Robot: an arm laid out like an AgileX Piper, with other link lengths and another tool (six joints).
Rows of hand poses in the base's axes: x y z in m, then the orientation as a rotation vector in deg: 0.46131 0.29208 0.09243 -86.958 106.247 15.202; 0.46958 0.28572 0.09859 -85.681 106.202 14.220; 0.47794 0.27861 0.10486 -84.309 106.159 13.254; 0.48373 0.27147 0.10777 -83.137 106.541 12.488; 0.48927 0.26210 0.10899 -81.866 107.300 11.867; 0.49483 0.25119 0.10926 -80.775 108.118 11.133; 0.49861 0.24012 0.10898 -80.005 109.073 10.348; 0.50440 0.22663 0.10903 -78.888 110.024 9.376; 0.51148 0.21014 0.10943 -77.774 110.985 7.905; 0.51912 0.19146 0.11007 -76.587 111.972 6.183; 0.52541 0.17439 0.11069 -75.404 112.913 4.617; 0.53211 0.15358 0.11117 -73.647 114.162 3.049
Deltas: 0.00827 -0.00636 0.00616 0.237 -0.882 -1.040; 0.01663 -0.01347 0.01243 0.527 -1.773 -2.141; 0.02242 -0.02061 0.01534 0.617 -2.200 -3.233; 0.02796 -0.02998 0.01656 0.666 -2.299 -4.492; 0.03352 -0.04089 0.01683 0.522 -2.358 -5.695; 0.03730 -0.05196 0.01655 0.109 -2.254 -6.764; 0.04309 -0.06545 0.01660 -0.221 -2.322 -8.099; 0.05017 -0.08194 0.01700 -0.835 -2.616 -9.577; 0.05781 -0.10062 0.01764 -1.572 -3.013 -11.180; 0.06410 -0.11769 0.01826 -2.223 -3.346 -12.717; 0.07080 -0.13850 0.01874 -2.732 -3.560 -14.727
